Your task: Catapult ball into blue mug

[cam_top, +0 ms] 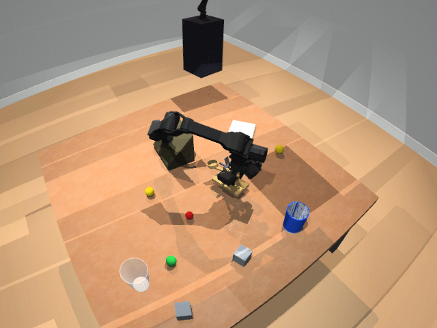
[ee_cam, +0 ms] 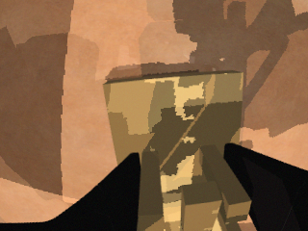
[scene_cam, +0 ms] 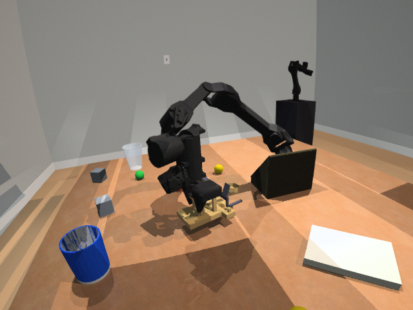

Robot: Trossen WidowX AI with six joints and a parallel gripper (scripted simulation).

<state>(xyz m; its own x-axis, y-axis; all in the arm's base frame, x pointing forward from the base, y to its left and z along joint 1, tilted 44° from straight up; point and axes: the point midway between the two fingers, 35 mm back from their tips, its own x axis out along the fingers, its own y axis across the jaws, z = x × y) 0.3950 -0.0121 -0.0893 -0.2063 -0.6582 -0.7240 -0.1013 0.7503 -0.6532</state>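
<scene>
My gripper tip is now 23 cm to the left of the red ball, 5 cm above it and 3 cm past it. The rest, counted from my gripper tip: white slab (30 cm to the left, 26 cm behind, 5 cm below); wooden catapult (7 cm behind, 2 cm above, 1 cm to the left); blue mug (29 cm ahead, 4 cm to the left, 3 cm below).
</scene>
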